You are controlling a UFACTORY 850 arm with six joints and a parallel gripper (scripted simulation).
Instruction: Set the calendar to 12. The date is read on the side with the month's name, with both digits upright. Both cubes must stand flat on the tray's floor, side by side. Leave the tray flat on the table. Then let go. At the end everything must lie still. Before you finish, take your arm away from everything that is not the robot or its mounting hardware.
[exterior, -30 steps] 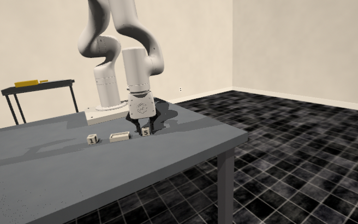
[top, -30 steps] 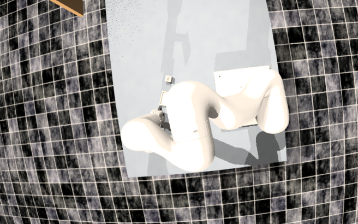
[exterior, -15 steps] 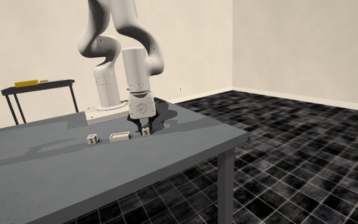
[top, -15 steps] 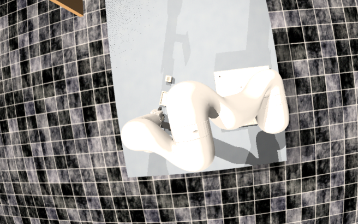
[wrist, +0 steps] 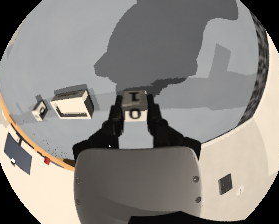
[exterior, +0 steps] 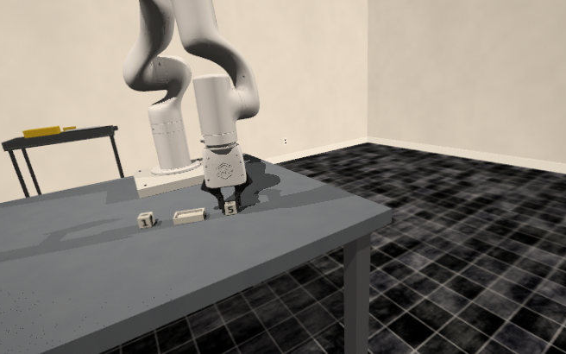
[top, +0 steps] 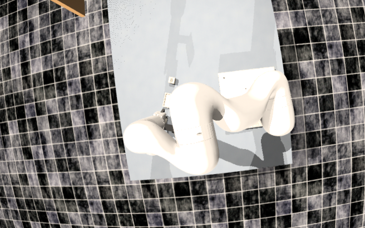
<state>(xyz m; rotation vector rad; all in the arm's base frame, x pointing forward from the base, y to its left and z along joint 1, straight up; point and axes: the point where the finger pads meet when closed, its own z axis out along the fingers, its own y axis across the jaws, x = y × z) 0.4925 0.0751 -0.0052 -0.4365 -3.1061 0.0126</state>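
Right now my hand is 30 mm past the calendar tray, 100 mm to the left of it and 20 mm above it.
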